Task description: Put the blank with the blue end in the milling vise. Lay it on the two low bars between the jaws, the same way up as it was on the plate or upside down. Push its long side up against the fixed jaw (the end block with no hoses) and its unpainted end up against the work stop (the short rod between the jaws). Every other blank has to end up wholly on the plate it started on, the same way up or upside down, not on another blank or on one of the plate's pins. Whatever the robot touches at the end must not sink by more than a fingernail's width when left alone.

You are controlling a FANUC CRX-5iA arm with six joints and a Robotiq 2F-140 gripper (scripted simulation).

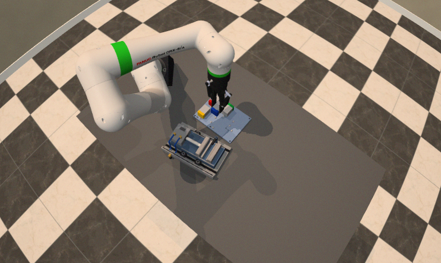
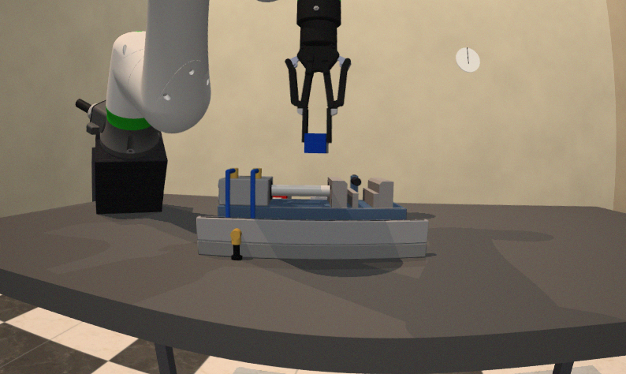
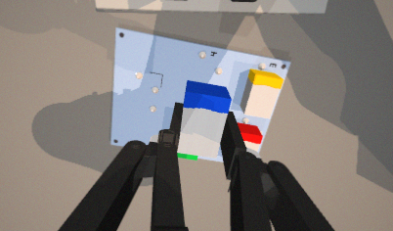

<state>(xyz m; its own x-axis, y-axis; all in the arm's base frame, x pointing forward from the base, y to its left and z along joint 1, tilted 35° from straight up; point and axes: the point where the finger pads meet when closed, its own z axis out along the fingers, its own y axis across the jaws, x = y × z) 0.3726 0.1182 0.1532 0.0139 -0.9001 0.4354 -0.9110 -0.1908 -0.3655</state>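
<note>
My gripper is now 180 mm to the left of the moving jaw, 110 mm above it and 50 mm short of it. Round my hand: blue-ended blank 30 mm below; then green-ended blank 160 mm below, 90 mm to the left; then work stop 130 mm to the right, 100 mm below, 80 mm ahead.
</note>
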